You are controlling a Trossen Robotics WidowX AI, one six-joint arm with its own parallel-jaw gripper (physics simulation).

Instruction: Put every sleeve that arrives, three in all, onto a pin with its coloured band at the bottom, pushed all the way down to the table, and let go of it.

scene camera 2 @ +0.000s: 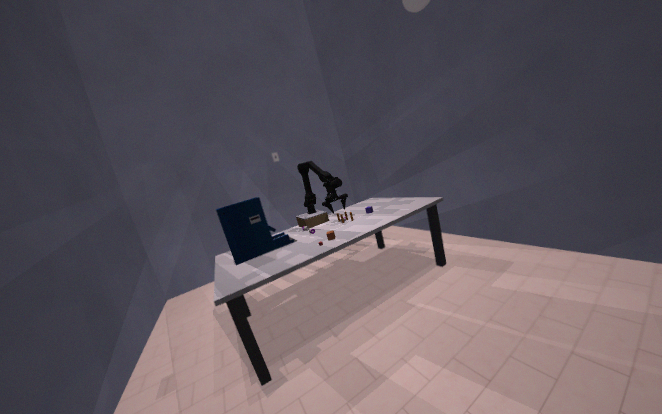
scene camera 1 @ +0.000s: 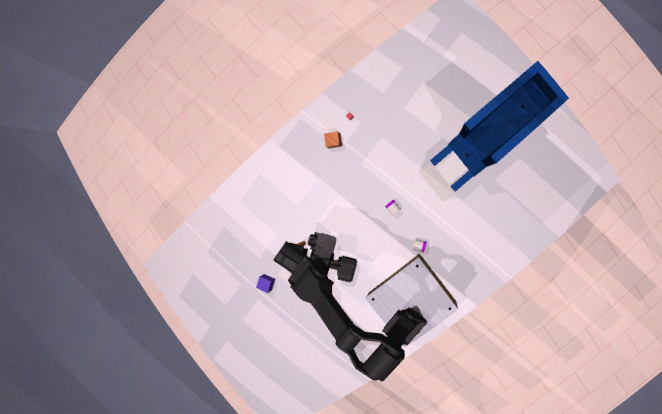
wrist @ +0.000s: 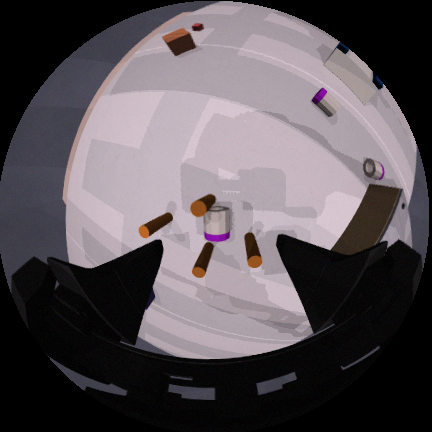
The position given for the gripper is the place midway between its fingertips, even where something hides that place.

The gripper (scene camera 1: 323, 254) is open and holds nothing.
The gripper is seen too in the wrist view (wrist: 220, 243).
